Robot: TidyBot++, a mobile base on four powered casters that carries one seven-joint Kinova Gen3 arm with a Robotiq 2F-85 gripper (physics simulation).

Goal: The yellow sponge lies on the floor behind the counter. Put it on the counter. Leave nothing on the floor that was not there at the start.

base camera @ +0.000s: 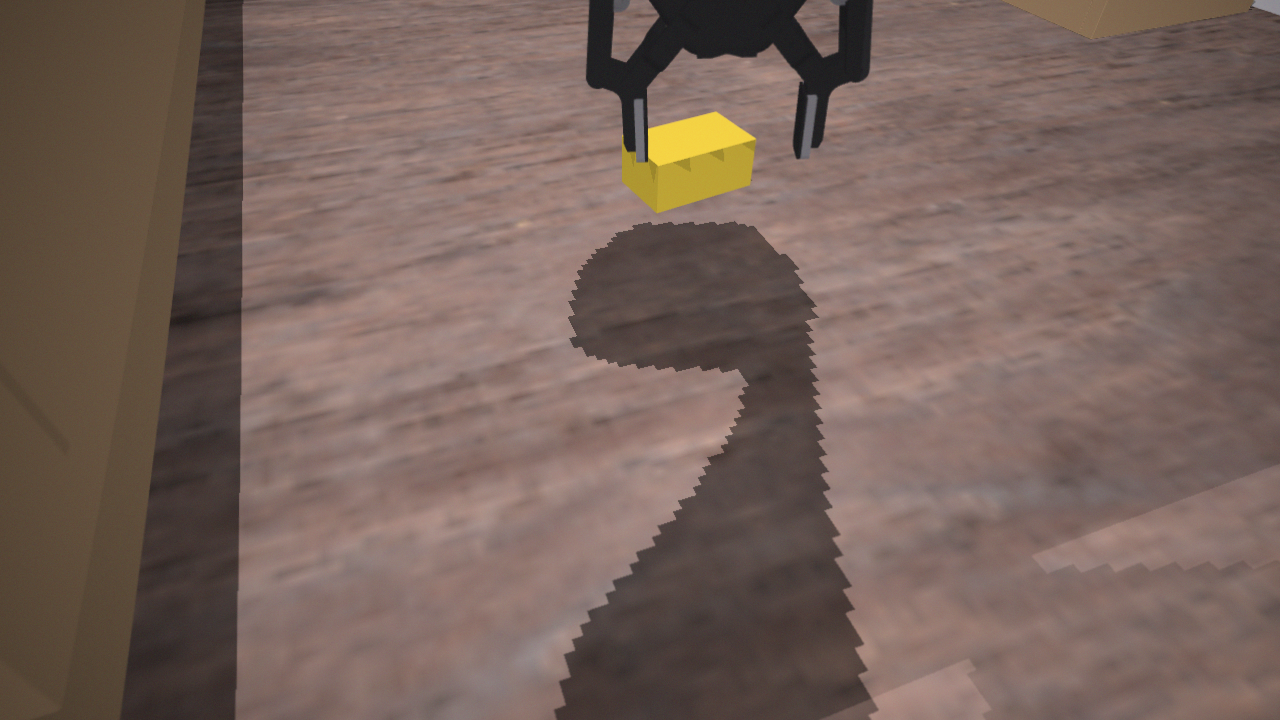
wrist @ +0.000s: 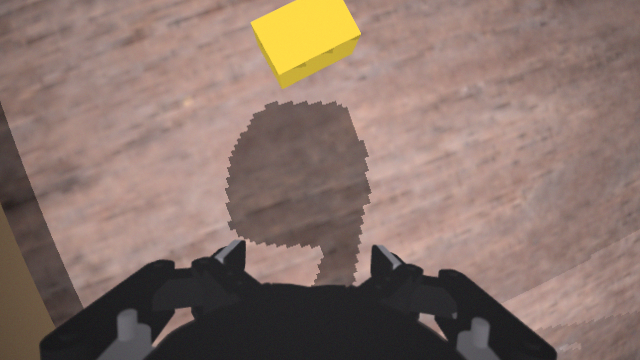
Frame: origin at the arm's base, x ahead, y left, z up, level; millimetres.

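Seen in the pictures: gripper, fingertip midpoint: (base camera: 721, 154) (wrist: 308, 256).
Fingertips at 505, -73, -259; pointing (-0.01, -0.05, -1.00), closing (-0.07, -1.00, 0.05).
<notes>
A point is followed by its place in that frame, as x, y, z.
The yellow sponge (base camera: 702, 161) @[684, -89, -359] (wrist: 307, 37) @[704, -80, -352] lies on the wooden floor, turned at a slant. In the base camera view the left finger overlaps its left end. In the wrist view it lies at the top, beyond the fingertips, with its far edge cut off by the frame. My gripper (base camera: 720, 154) @[505, -73, -259] (wrist: 308, 256) @[505, -73, -259] is open, points down and is empty. It hangs above the floor, apart from the sponge. The counter top cannot be made out in either view.
A tan wooden side (base camera: 80, 268) @[327, 177, -207] (wrist: 15, 290) @[431, 272, -375] stands along the left, with a dark shadow strip beside it. A tan box-like object (base camera: 1127, 13) @[1075, -675, -370] stands at the top right of the base camera view. The arm's shadow (base camera: 698, 295) @[548, -74, -397] (wrist: 300, 170) @[563, -70, -396] falls on the floor near the sponge.
</notes>
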